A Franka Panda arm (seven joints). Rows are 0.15 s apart.
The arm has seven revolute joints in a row. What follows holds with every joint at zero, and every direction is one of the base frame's. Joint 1 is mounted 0.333 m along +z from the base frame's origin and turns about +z. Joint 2 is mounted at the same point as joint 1 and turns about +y. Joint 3 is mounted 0.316 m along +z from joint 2 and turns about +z. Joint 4 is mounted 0.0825 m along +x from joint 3 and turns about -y. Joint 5 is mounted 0.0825 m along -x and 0.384 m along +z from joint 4 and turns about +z. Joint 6 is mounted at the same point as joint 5 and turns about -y. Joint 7 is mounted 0.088 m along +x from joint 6 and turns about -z. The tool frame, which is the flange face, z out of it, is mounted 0.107 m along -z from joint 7; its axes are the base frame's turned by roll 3.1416, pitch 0 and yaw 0 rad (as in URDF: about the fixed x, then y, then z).
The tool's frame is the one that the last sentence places.
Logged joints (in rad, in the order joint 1, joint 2, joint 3, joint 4, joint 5, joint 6, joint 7), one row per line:
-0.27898 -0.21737 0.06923 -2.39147 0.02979 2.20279 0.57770
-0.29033 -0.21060 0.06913 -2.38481 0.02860 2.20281 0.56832
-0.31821 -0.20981 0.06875 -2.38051 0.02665 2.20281 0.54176
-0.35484 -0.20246 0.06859 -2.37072 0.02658 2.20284 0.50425
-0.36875 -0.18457 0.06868 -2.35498 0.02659 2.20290 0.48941
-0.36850 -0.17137 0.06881 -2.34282 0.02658 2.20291 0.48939
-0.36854 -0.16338 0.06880 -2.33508 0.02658 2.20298 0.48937
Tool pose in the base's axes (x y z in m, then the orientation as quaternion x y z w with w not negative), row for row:
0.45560 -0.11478 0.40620 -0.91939 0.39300 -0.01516 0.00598
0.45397 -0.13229 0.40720 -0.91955 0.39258 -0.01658 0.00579
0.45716 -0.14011 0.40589 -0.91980 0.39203 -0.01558 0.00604
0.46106 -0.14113 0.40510 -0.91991 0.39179 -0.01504 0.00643
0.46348 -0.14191 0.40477 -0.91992 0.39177 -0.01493 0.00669
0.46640 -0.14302 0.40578 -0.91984 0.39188 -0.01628 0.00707
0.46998 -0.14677 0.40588 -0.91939 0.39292 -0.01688 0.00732
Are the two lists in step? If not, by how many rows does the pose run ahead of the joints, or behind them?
The pose runs 2 rows ahead of the joints: the pose in row i belongs to the joints in row i + 2.
